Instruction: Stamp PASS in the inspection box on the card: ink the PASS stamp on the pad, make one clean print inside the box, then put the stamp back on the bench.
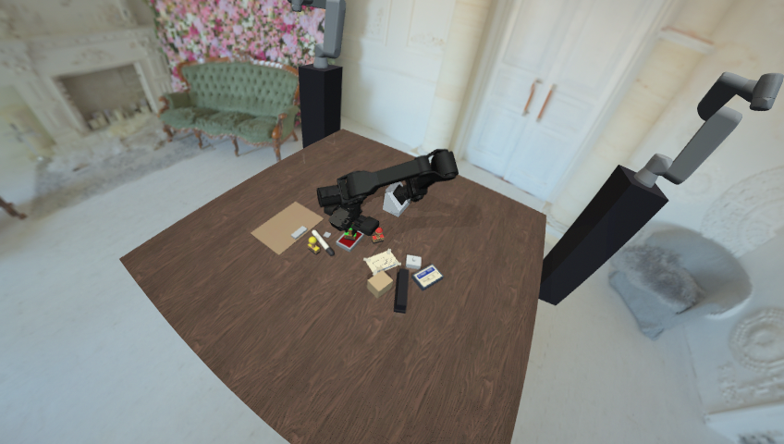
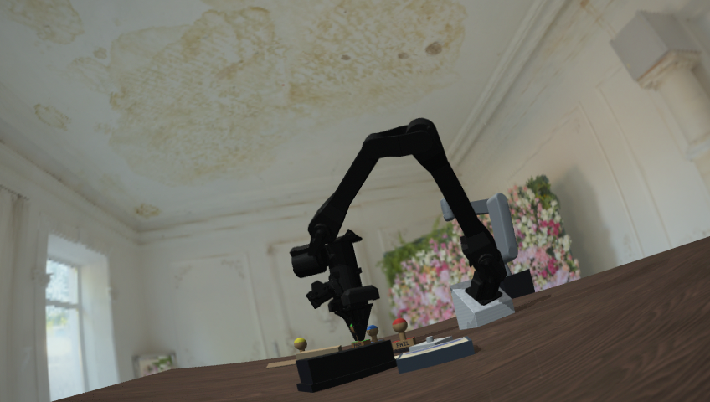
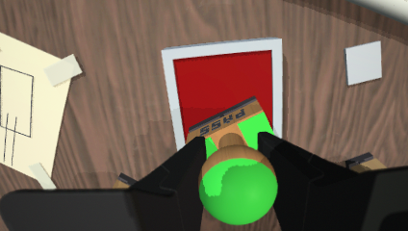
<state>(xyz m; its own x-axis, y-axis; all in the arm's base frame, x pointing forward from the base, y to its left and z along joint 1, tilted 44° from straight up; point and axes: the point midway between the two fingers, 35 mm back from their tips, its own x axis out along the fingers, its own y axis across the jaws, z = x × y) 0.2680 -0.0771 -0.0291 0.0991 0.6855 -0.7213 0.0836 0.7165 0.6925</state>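
Right now the green-knobbed stamp is right at my gripper tip. The rest, counted from my gripper tip: red ink pad: 3 cm below; then red-knobbed stamp: 9 cm to the left, 5 cm behind, 2 cm below; then white marker: 7 cm ahead, 6 cm to the right, 3 cm below.
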